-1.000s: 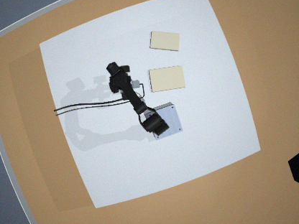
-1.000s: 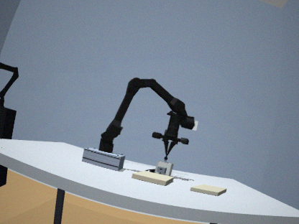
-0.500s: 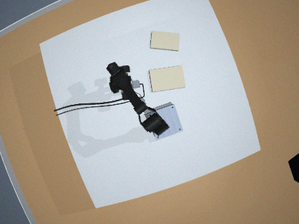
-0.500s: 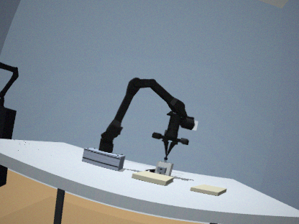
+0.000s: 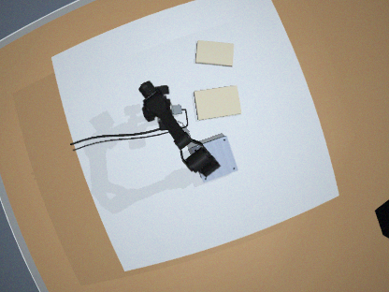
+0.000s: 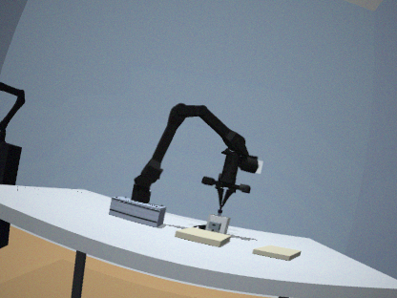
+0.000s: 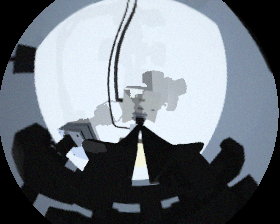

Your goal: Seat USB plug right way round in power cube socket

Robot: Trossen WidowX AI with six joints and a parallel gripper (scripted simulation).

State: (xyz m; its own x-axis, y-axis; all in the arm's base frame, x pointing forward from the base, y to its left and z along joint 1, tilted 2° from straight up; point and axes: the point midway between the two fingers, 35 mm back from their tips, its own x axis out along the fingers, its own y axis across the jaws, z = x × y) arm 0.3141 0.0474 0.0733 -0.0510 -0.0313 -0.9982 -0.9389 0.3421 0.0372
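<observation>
The USB plug lies 20 mm below my gripper tip.
</observation>
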